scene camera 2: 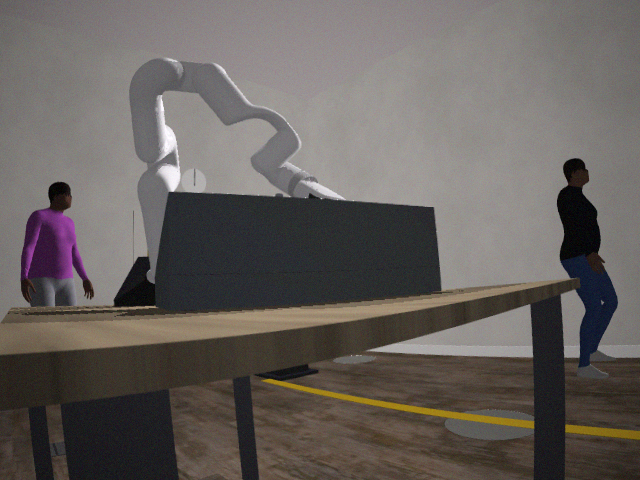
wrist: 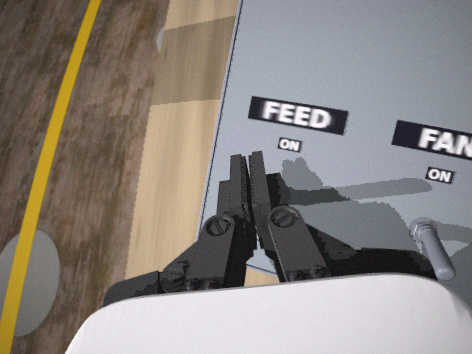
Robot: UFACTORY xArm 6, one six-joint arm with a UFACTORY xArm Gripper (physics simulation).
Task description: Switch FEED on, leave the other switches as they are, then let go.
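Frame: origin at the arm's base, x ahead, y left, z up, level; centimetres.
Seen in the pictures: gripper, fingertip midpoint: (wrist: 250,175).
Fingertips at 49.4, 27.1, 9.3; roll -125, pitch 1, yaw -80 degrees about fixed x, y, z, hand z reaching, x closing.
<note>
Pixels of each thing's top centre, then the offset from my fingertips to it, as dx, dy, dz.
- FEED label at its top centre: (wrist: 296,112) +7.4, -2.8, -5.8
- FAN lever at its top centre: (wrist: 452,250) -3.3, -12.7, -5.1
- FAN label at its top centre: (wrist: 452,140) +4.8, -14.6, -5.8
The grey switch panel (scene camera 2: 299,248) (wrist: 360,55) stands on the table, seen from behind in the scene view. In the wrist view it bears the FEED label (wrist: 298,115) with a small ON label (wrist: 289,145) below it. The FEED lever does not show; the fingers may hide it, and its position cannot be told. My gripper (wrist: 250,175) is shut and empty, its tips over the panel just below and left of that ON label. In the scene view its fingers are hidden behind the panel. The FAN lever (wrist: 436,252) tilts away from its ON label (wrist: 439,175).
The FAN label (wrist: 445,140) is cut off at the right edge. The wooden table (scene camera 2: 289,341) (wrist: 175,150) extends past the panel's left edge in the wrist view. A person in purple (scene camera 2: 51,242) stands at the left and one in black (scene camera 2: 578,222) at the right.
</note>
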